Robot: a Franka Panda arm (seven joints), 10 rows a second.
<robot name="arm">
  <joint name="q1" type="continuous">
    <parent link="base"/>
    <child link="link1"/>
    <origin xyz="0 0 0.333" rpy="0 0 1.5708"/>
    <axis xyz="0 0 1"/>
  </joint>
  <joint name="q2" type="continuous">
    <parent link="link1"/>
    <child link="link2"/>
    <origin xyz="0 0 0" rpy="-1.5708 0 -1.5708"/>
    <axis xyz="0 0 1"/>
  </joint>
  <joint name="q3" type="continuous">
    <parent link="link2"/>
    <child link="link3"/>
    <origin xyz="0 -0.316 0" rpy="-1.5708 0 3.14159"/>
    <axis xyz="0 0 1"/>
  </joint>
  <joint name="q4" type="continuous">
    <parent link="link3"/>
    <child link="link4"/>
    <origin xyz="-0.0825 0 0" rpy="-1.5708 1.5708 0"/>
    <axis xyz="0 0 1"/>
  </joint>
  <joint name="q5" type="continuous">
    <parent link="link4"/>
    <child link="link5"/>
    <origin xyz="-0.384 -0.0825 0" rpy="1.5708 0 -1.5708"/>
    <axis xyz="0 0 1"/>
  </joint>
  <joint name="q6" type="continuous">
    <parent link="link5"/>
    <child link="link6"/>
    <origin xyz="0 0 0" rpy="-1.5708 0 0"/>
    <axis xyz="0 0 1"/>
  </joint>
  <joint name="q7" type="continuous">
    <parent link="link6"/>
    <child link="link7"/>
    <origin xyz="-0.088 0 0" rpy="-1.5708 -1.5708 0"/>
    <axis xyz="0 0 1"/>
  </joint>
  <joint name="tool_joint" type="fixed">
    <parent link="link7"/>
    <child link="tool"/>
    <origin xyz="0 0 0.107" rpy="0 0 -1.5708"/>
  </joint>
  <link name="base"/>
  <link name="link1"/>
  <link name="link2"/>
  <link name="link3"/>
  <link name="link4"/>
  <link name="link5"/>
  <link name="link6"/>
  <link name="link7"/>
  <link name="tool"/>
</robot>
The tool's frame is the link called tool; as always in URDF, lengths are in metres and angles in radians. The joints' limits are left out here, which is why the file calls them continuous.
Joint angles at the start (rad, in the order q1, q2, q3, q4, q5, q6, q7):
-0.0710 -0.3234 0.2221 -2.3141 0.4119 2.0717 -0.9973
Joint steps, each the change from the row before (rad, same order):
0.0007 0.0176 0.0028 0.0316 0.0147 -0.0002 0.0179
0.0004 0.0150 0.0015 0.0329 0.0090 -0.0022 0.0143
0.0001 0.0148 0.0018 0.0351 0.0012 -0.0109 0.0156
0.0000 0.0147 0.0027 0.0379 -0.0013 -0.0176 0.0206
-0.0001 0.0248 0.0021 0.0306 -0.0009 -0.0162 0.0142
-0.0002 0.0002 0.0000 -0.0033 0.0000 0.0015 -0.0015
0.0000 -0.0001 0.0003 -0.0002 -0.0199 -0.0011 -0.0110
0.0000 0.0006 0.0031 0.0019 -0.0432 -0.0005 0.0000
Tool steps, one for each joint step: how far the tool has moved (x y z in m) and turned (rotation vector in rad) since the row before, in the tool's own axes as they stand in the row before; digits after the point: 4 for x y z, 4 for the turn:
0.0095 0.0031 -0.0054 0.0012 0.0216 0.0159
0.0093 0.0030 -0.0070 -0.0025 0.0192 0.0097
0.0091 0.0023 -0.0071 -0.0006 0.0102 0.0063
0.0095 0.0014 -0.0075 0.0020 0.0062 0.0083
0.0067 0.0037 0.0001 0.0132 -0.0030 0.0090
-0.0009 0.0002 0.0013 0.0009 -0.0015 0.0000
-0.0009 0.0005 0.0002 -0.0098 -0.0151 -0.0200
-0.0006 0.0005 0.0000 -0.0231 -0.0313 -0.0223

